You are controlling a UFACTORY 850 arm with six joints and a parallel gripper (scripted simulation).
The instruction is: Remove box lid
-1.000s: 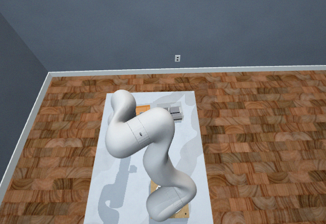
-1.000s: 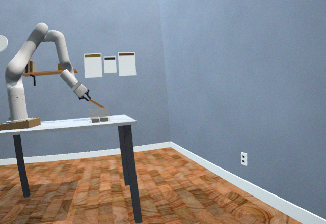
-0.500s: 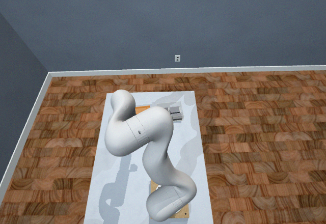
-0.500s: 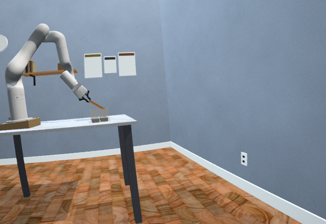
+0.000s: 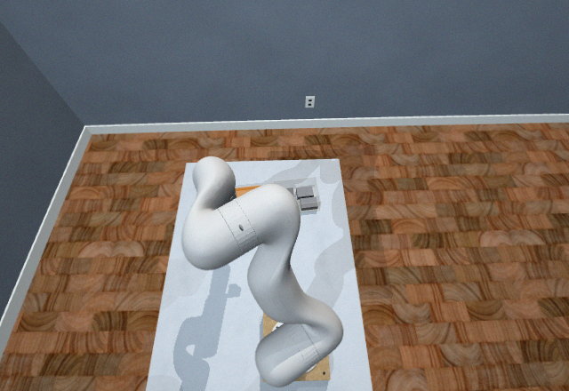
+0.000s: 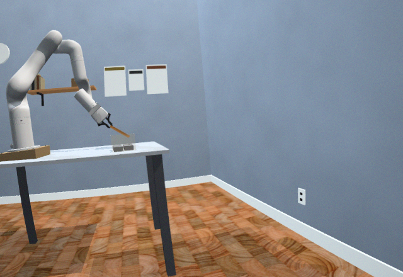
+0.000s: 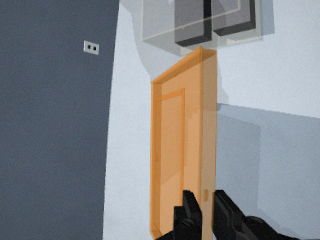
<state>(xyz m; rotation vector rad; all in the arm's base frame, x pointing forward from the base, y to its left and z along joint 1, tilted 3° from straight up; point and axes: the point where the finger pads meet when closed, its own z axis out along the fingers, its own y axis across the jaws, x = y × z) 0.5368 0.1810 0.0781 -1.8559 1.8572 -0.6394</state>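
The lid is 7 cm ahead of my hand, 1 cm to the right of it and 5 cm below it. The rest, counted from my hand: box (7 cm ahead, 27 cm to the right, 12 cm below).
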